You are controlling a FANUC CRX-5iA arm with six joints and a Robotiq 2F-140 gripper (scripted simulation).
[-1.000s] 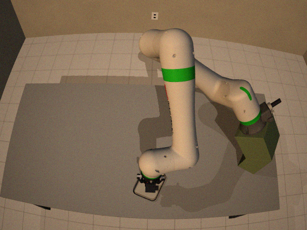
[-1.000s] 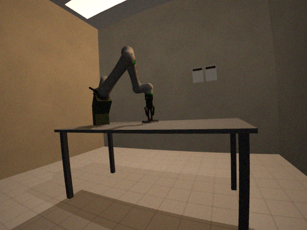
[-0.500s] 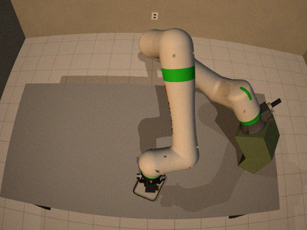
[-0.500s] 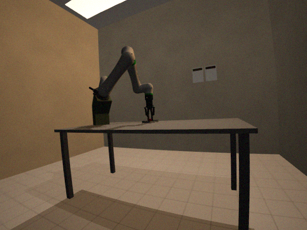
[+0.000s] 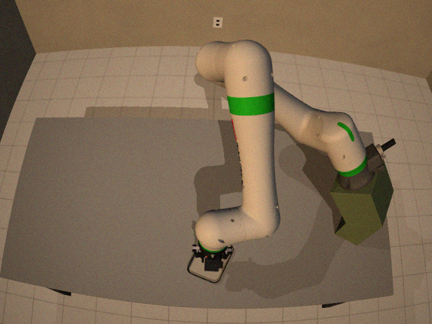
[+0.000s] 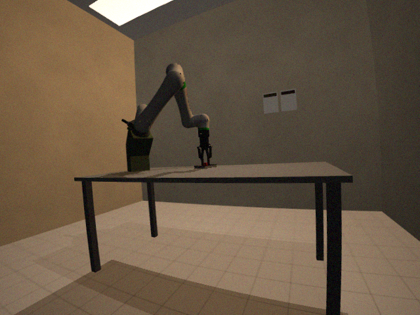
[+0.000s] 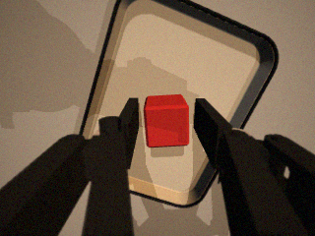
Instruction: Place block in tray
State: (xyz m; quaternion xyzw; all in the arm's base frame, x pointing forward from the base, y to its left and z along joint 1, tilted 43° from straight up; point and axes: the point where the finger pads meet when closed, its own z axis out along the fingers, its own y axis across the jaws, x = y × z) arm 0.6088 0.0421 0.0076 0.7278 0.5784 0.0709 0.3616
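Right now the red block is 2 cm below my hand. From my hand the other things lie so: white tray (3 cm below).
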